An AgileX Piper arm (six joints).
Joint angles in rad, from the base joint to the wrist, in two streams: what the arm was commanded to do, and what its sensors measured. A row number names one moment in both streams.
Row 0, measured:
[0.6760, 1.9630, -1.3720, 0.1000, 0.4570, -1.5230]
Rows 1 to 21, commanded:
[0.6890, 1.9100, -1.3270, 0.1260, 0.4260, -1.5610]
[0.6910, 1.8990, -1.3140, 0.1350, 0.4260, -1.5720]
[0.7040, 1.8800, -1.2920, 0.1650, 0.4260, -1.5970]
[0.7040, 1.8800, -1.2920, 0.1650, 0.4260, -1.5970]
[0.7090, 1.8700, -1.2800, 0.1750, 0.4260, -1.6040]
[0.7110, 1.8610, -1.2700, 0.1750, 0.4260, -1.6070]
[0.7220, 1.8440, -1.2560, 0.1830, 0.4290, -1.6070]
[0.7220, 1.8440, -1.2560, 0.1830, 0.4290, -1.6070]
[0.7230, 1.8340, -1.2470, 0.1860, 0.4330, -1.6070]
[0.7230, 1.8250, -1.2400, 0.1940, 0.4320, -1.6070]
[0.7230, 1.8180, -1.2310, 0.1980, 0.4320, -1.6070]
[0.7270, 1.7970, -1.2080, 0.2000, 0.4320, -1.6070]
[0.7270, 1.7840, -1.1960, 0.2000, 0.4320, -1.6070]
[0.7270, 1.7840, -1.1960, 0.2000, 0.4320, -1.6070]
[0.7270, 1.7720, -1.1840, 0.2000, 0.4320, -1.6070]
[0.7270, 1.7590, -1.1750, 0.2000, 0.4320, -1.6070]
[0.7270, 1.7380, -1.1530, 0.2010, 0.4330, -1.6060]
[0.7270, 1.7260, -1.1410, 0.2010, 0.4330, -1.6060]
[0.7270, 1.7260, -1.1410, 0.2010, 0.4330, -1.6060]
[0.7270, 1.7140, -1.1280, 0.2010, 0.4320, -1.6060]
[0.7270, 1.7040, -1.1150, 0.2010, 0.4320, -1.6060]
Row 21, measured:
[0.7210, 1.7490, -1.1420, 0.1910, 0.4560, -1.5900]
